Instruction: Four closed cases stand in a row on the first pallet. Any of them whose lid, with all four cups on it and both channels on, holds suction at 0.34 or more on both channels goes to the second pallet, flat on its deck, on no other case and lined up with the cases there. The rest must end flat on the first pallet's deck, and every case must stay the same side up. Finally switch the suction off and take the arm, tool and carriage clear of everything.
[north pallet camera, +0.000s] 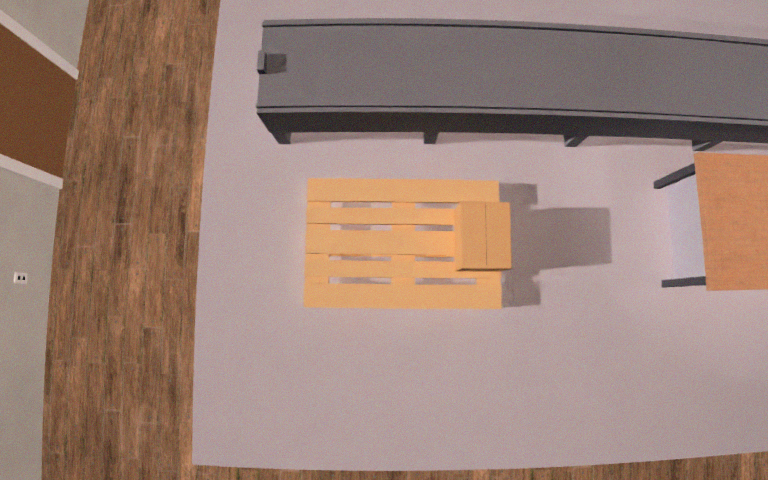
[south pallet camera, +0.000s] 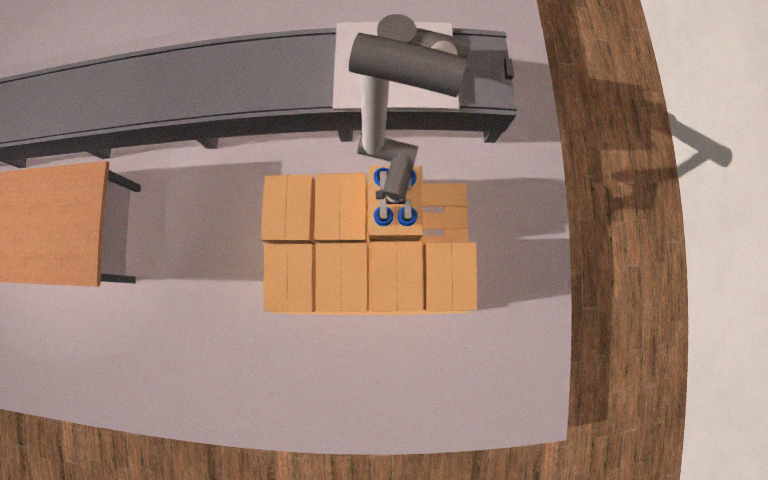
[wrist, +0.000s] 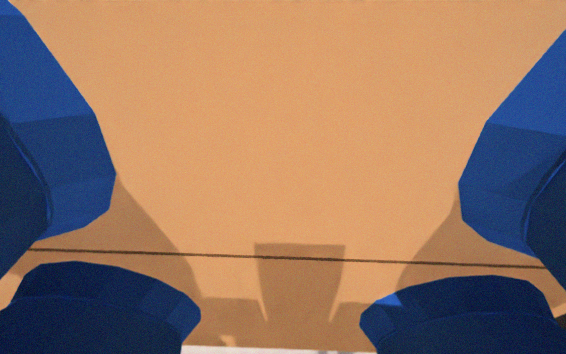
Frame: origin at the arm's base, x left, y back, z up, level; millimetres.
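Where they show: hand, its tool point: (wrist: 283, 220).
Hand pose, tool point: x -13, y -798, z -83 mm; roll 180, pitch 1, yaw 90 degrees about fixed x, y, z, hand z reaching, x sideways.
Observation:
Each offset is from my tool point to the centre of the thing. Level surfaces: height alone.
The first pallet (north pallet camera: 351, 240), in the north pallet camera view, bears one closed case (north pallet camera: 483, 234) flat at its right end. In the south pallet camera view the second pallet (south pallet camera: 455, 217) bears a full front row of cases @(dz -219, dx +8, dy -413 mm) (south pallet camera: 384, 276) and two back-row cases @(dz -219, dx -612, dy -18 mm) (south pallet camera: 287, 206) @(dz -219, dx -302, dy -19 mm) (south pallet camera: 340, 206). My vacuum head (south pallet camera: 395, 197) (wrist: 282, 225) has its blue cups on the lid of another closed case @(dz -103, dx +2, dy -14 mm) (south pallet camera: 416, 202) (wrist: 285, 125). This case is level, in the third back-row place, right of the two. It looks slightly higher than its neighbours; its underside is hidden.
The carriage (south pallet camera: 348, 67) is near the right end of the rail (south pallet camera: 254, 79) in the south pallet camera view. The rail (north pallet camera: 481, 73) also runs behind the first pallet. A table @(dz +43 mm) (north pallet camera: 736, 226) (south pallet camera: 50, 226) stands between the pallets. Bare deck shows right of the held case.

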